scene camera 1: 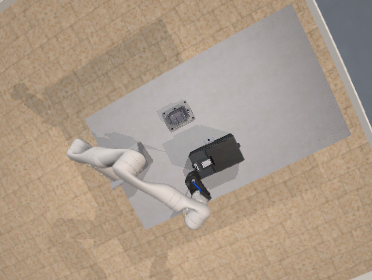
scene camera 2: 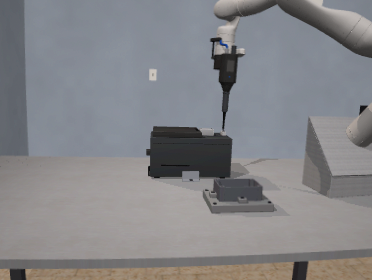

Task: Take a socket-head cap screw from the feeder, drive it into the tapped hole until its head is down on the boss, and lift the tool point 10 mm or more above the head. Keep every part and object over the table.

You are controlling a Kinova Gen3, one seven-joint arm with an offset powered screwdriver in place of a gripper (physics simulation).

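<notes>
The black screw feeder (scene camera 1: 227,152) (scene camera 2: 190,159) stands on the table (scene camera 1: 280,75) (scene camera 2: 100,215). My screwdriver (scene camera 1: 193,176) (scene camera 2: 223,131) points down, nearly upright, with its bit tip at the small white pickup spot on the feeder's top, at the end nearer my base. The tip looks to touch or almost touch that spot; a screw there is too small to make out. Whether the driver holds a screw cannot be told. The grey part with a raised rectangular wall (scene camera 1: 178,116) (scene camera 2: 237,191) lies flat on the table, apart from the feeder. It has small bosses and dark holes; which is the tapped hole cannot be told.
A small light plate (scene camera 1: 209,141) (scene camera 2: 190,175) with a dark spot sits against the feeder's side facing the second camera. A grey sloped block (scene camera 1: 145,156) (scene camera 2: 327,160) stands by my arm's base. My arm reaches over the table's edge behind the feeder.
</notes>
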